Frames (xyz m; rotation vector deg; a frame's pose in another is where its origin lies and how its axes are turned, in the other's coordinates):
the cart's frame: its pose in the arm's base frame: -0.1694 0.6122 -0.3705 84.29 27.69 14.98
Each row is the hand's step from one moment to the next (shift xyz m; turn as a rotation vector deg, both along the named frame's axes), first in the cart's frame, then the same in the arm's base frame.
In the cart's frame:
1: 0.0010 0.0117 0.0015 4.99 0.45 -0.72
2: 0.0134 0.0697 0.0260 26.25 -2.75 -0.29
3: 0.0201 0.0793 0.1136 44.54 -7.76 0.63
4: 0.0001 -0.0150 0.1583 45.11 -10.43 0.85
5: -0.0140 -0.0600 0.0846 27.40 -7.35 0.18
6: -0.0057 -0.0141 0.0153 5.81 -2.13 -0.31
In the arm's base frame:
1: 0.0030 0.0002 0.0114 4.10 2.95 -0.33
2: 0.0323 -0.0103 0.0676 22.57 11.93 -6.71
3: 0.0800 -0.0839 0.0785 38.44 18.96 -14.41
4: 0.0717 -0.1416 -0.0104 38.71 18.77 -17.13
5: 0.0196 -0.0870 -0.0548 23.24 11.60 -11.42
6: 0.0004 -0.0175 -0.0126 4.70 2.71 -3.00

